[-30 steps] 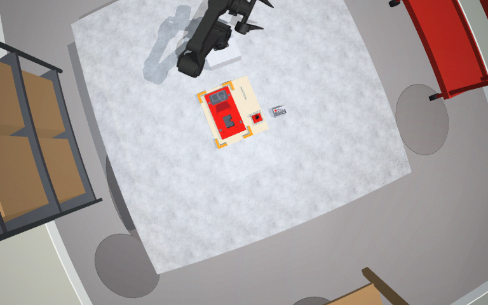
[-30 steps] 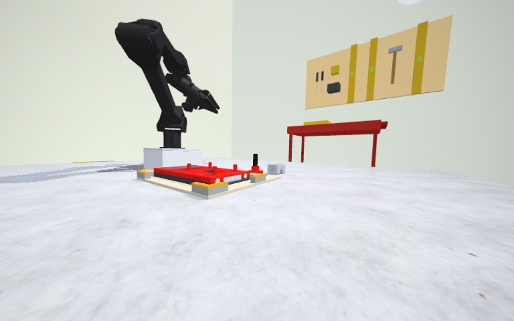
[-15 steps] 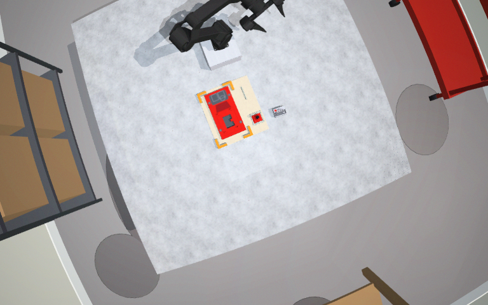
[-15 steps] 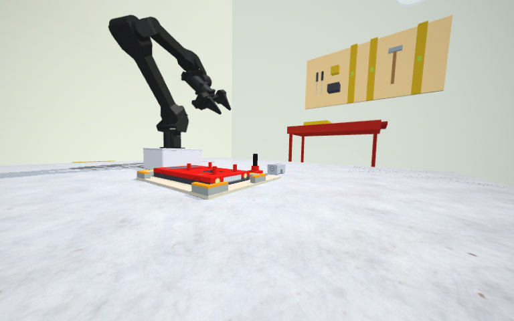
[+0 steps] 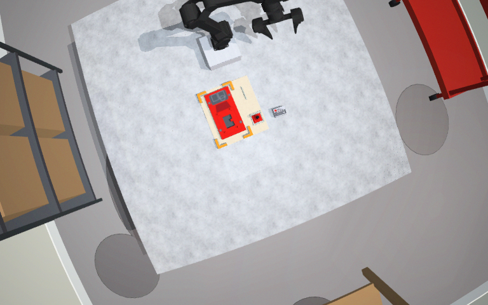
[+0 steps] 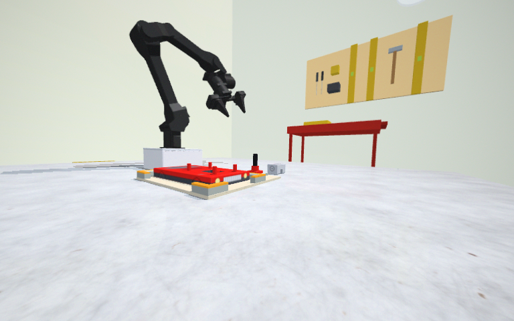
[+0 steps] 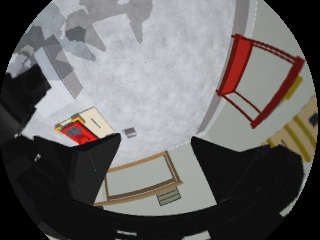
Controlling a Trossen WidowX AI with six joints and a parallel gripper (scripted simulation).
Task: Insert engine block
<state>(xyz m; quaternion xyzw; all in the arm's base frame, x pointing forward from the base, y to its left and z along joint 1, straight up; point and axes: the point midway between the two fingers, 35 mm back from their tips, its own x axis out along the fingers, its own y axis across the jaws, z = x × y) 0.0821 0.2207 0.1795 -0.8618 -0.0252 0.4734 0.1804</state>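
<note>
Right now the grey engine block is 26 cm ahead of my gripper tip, 21 cm below it and 8 cm to the right of it. The rest, counted from my gripper tip: beige base plate: 28 cm to the right, 21 cm below, 20 cm ahead.
</note>
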